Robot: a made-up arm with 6 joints.
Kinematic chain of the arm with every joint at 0, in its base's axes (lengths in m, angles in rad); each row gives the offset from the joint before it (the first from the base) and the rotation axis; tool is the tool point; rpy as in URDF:
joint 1: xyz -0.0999 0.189 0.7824 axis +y
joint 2: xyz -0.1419 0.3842 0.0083 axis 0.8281 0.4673 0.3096
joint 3: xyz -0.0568 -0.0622 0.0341 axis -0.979 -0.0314 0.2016
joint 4: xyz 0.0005 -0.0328 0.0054 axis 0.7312 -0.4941 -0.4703
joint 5: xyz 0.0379 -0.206 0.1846 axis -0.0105 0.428 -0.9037
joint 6: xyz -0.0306 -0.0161 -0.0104 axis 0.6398 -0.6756 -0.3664
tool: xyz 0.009 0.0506 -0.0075 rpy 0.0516 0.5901 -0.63
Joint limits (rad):
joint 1: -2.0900..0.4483
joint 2: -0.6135..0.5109
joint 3: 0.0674..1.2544
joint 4: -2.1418..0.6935
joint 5: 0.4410..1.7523
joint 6: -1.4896..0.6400
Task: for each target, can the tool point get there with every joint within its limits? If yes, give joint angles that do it. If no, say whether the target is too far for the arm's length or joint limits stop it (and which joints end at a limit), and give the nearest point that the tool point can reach.
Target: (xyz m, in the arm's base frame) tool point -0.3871 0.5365 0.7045
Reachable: yes | joints -1.4756 -0.1629 0.4500 -0.4805 1.0069 -0.1188
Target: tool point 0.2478 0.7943 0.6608
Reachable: no: joint limits stop it (at a limit: joint 2, joint 4, joint 5, joint 6) | nearest point 0.0749 0.6511 0.7213 | short by 0.232 m
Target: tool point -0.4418 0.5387 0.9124
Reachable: yes | joints -0.5953 -0.2194 0.8228 0.1265 0.9342 -0.4933
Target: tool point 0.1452 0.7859 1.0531
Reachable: no: joint limits stop it (at a limit: joint 1, joint 5, joint 6) | nearest point -0.0425 0.6819 1.0085 | short by 0.219 m
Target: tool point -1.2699 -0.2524 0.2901
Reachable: no: too far | nearest point -0.4953 0.3411 0.6160 | short by 1.029 m
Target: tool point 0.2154 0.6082 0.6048
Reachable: no: joint limits stop it (at a limit: joint 2, joint 3, joint 4, joint 5, joint 6) | nearest point 0.0684 0.6147 0.6876 | short by 0.169 m
